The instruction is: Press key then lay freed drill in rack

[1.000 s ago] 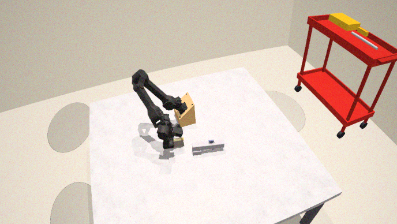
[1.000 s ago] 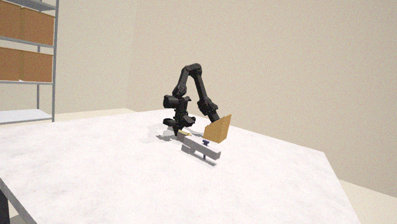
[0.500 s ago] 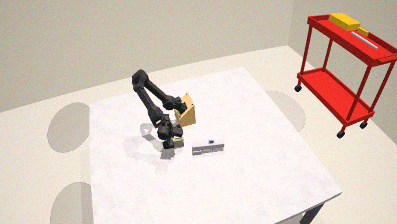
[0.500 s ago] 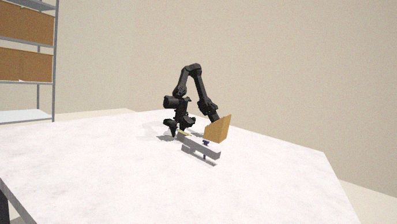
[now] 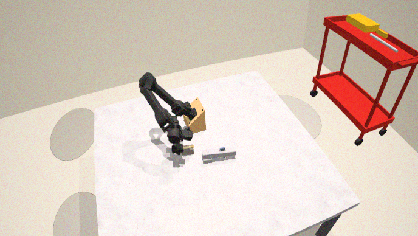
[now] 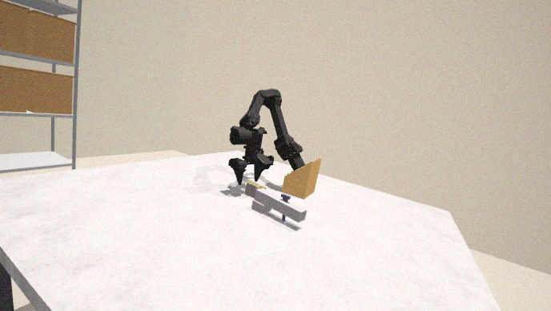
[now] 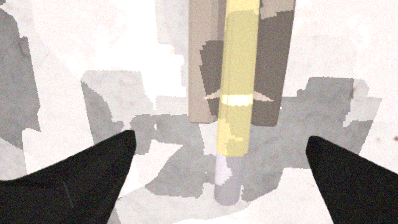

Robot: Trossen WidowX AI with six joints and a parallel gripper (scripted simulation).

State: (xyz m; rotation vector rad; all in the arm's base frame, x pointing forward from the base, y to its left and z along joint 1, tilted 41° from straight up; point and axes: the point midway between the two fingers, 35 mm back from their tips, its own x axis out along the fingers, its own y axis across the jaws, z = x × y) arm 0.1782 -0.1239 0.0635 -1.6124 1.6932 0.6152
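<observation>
Now: gripper tip 3 cm to the right of the drill, 1 cm below it and 1 cm short of it. Round my gripper tip: rack 5 cm to the left, 1 cm below, 1 cm ahead; blue key 22 cm to the left, 12 cm ahead, 2 cm above.
</observation>
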